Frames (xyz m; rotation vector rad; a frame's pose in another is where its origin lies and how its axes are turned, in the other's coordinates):
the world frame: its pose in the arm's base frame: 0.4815 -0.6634 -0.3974 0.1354 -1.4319 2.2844
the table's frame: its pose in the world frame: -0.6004 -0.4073 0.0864 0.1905 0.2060 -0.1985
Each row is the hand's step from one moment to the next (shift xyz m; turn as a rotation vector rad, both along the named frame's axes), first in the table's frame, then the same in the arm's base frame.
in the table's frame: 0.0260 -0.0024 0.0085 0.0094 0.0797 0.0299
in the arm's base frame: -0.0201 0.0095 0.0161 -0.0626 -0.0505 -0.0293
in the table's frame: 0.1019 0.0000 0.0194 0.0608 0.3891 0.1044
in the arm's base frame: -0.0815 0.0430 0.0476 -0.3080 -0.2089 -0.1660
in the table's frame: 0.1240 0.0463 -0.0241 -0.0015 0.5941 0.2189
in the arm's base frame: -0.1171 0.0660 -0.0046 -0.4118 -0.4136 -0.2456
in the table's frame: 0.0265 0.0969 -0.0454 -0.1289 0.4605 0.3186
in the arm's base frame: -0.0696 0.0049 -0.0853 -0.2551 -0.4972 -0.1339
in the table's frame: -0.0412 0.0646 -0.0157 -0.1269 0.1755 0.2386
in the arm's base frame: -0.0050 -0.0398 -0.0671 -0.0640 -0.3158 0.0011
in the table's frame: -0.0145 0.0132 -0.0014 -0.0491 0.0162 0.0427
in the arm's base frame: 0.0032 -0.0128 -0.0146 0.0179 -0.0646 0.0013
